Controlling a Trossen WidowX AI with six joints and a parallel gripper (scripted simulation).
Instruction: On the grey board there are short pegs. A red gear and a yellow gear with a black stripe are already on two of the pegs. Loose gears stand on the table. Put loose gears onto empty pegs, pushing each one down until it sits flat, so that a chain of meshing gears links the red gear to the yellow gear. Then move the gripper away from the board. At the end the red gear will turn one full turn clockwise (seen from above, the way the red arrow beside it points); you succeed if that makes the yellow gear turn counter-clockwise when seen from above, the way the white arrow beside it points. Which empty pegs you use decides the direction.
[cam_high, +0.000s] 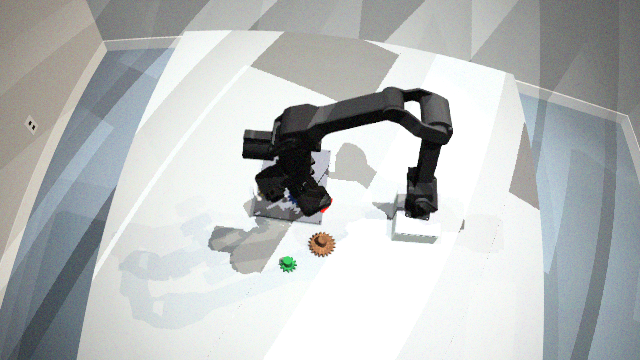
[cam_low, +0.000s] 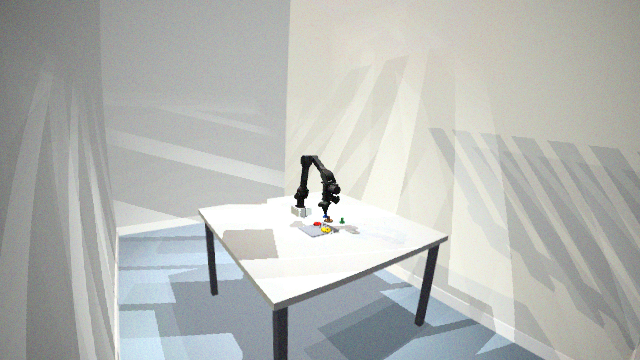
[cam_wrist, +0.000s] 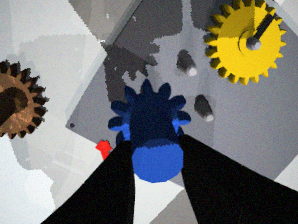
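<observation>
Now: the red gear 8 cm below my gripper tip, 4 cm to the right of it and 4 cm behind it. The rest, counted from my gripper tip: yellow gear: 8 cm below, 8 cm ahead, 4 cm to the right; then blue gear: 1 cm below; then red arrow: 9 cm below, 7 cm behind, 2 cm to the right.
</observation>
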